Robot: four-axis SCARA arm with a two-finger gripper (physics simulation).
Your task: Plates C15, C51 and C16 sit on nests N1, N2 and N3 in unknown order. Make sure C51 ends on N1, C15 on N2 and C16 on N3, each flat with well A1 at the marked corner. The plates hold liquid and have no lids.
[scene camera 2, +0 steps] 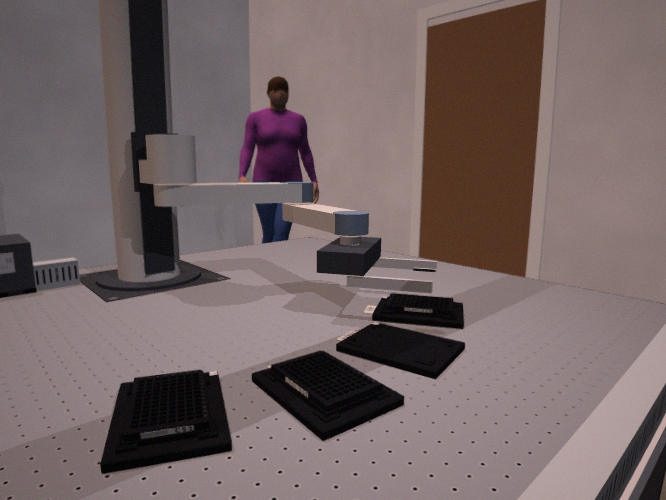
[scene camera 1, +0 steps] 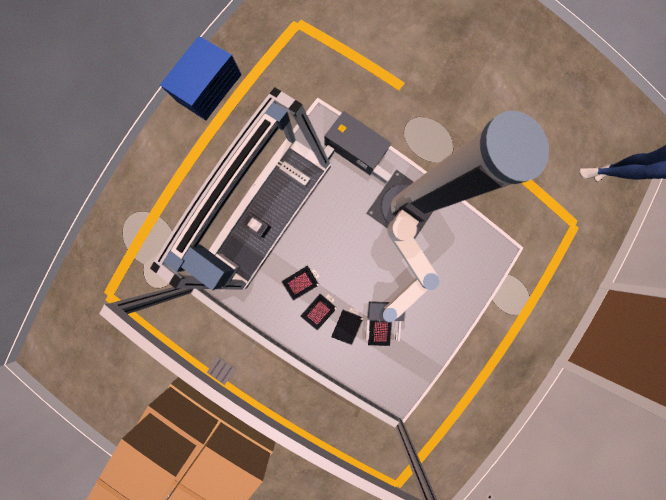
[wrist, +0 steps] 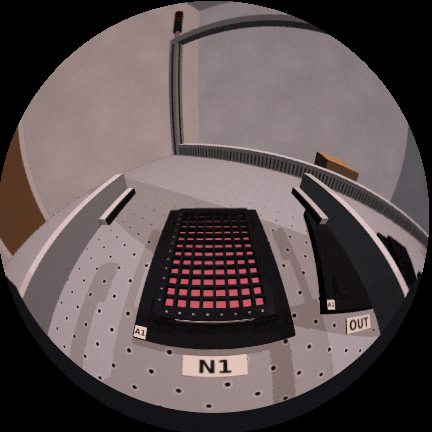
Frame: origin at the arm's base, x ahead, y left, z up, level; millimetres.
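Where they show: gripper, between the fingertips: (scene camera 2: 434,275) (scene camera 1: 382,340) (wrist: 213,177); arm's base, origin of its link: (scene camera 2: 150,282).
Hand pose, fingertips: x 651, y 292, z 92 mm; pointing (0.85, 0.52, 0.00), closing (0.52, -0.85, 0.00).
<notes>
Things, the pixels of their top centre, and the offset from my fingertips.
- plate C16, centre of its top: (wrist: 213,247) (scene camera 2: 420,301) (scene camera 1: 380,332) dx -21, dy -13, dz -53 mm
- nest N1, centre of its top: (wrist: 213,253) (scene camera 2: 419,305) (scene camera 1: 380,331) dx -21, dy -13, dz -62 mm
- nest OUT, centre of its top: (wrist: 350,248) (scene camera 2: 401,341) (scene camera 1: 347,328) dx +62, dy -174, dz -64 mm
- Plate C15, centre of its top: (scene camera 2: 324,374) (scene camera 1: 318,313) dx +79, dy -350, dz -53 mm
- Plate C51, centre of its top: (scene camera 2: 168,397) (scene camera 1: 299,283) dx +6, dy -520, dz -53 mm
My gripper (scene camera 1: 383,334) (scene camera 2: 432,276) (wrist: 213,177) is open and empty, above plate C16 (scene camera 1: 380,332) (scene camera 2: 418,302) (wrist: 215,265), one finger on each side. C16 sits flat on nest N1 (scene camera 2: 419,320) (wrist: 220,340), its red wells showing; its label is unreadable now. The A1 mark is at the nest's near left corner in the wrist view. Beside it, nest OUT (scene camera 1: 346,327) (scene camera 2: 400,347) (wrist: 345,280) bears no plate. Plate C15 (scene camera 1: 319,311) (scene camera 2: 328,376) sits flat on N2. Plate C51 (scene camera 1: 300,282) (scene camera 2: 170,400) sits flat on N3, its label partly legible.
The arm's column (scene camera 1: 451,177) (scene camera 2: 119,161) stands at the table's back. A dark grey box (scene camera 1: 357,141) (scene camera 2: 15,263) and a gantry machine with a ribbed deck (scene camera 1: 268,201) are beyond N3. A low wall (wrist: 260,159) edges the table. A person (scene camera 2: 277,145) stands behind the arm.
</notes>
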